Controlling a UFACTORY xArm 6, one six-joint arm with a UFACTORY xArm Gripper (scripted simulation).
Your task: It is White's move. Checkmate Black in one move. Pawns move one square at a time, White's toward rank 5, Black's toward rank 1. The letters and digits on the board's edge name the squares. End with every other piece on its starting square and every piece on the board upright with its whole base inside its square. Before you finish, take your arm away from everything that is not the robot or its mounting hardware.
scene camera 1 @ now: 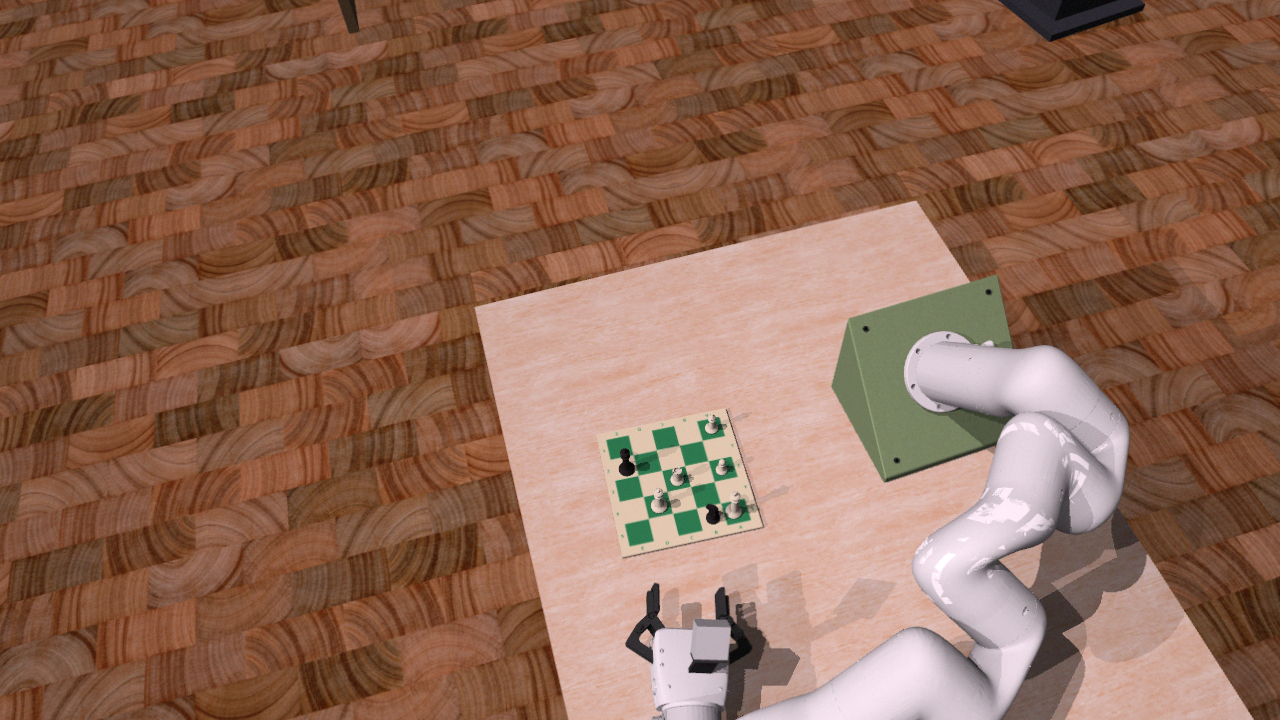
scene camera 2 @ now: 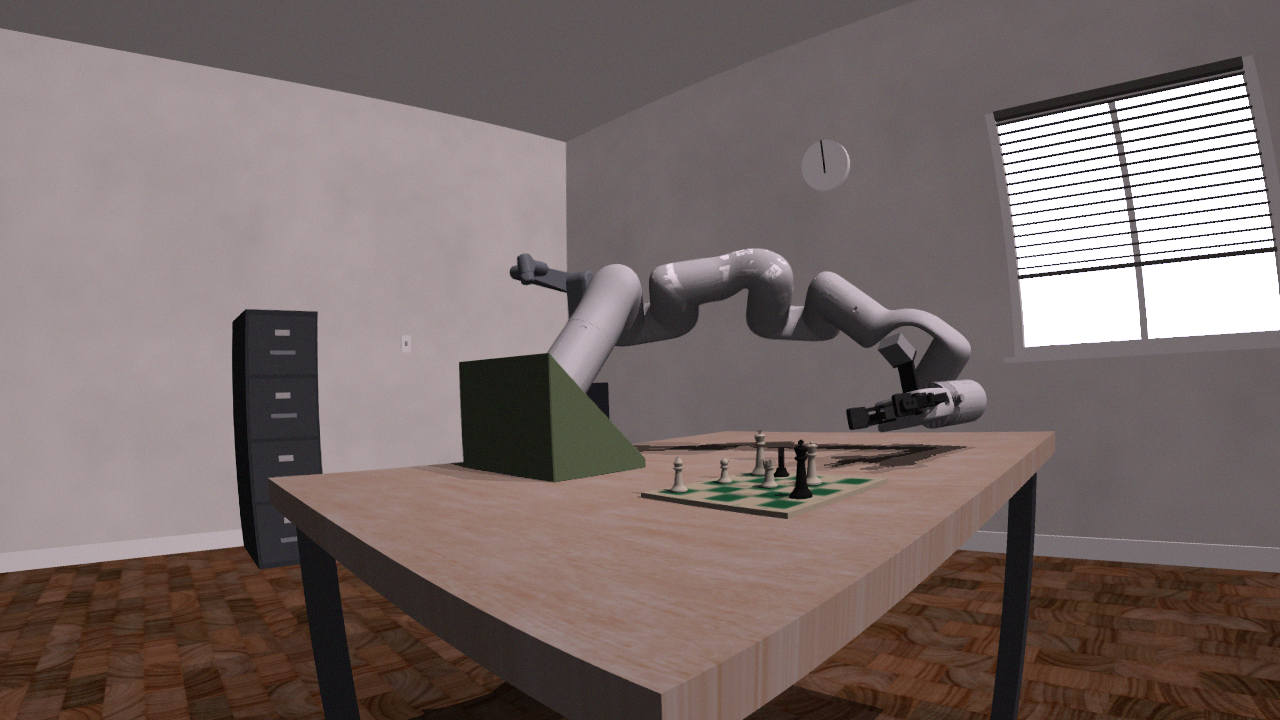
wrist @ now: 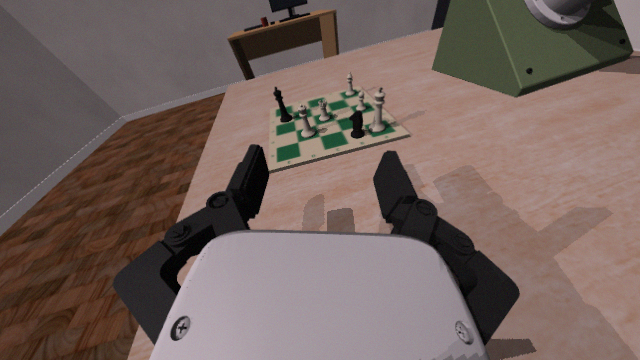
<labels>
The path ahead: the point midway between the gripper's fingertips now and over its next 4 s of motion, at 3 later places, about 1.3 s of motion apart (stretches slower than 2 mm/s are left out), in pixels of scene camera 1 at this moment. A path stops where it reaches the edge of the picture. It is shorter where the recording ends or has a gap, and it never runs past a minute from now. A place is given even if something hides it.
My gripper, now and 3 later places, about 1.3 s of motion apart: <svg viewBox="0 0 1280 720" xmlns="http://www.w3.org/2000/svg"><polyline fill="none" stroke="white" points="687,588 693,515 676,433 677,452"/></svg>
</labels>
